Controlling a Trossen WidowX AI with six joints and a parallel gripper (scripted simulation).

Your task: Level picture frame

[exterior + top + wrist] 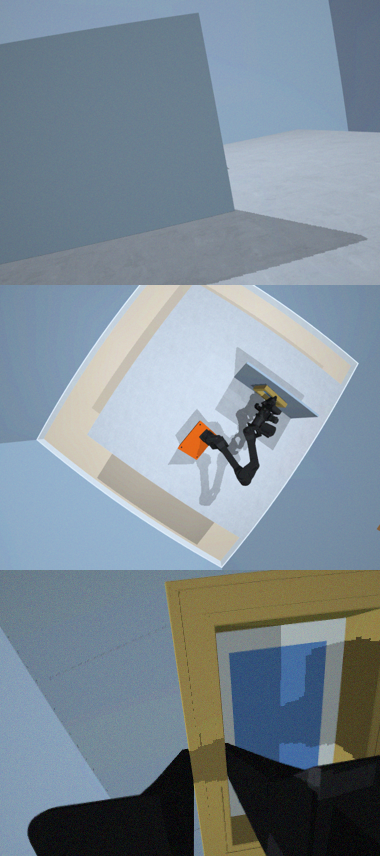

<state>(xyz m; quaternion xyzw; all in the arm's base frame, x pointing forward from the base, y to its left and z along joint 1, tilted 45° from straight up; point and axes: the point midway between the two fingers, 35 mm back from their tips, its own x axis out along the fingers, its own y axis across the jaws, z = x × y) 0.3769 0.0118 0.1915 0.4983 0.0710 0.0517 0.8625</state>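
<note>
The picture frame lies 10 mm to the left of my gripper tip and 50 mm below it. Also, from my gripper tip: grey wall panel (20 mm ahead, 70 mm below).
</note>
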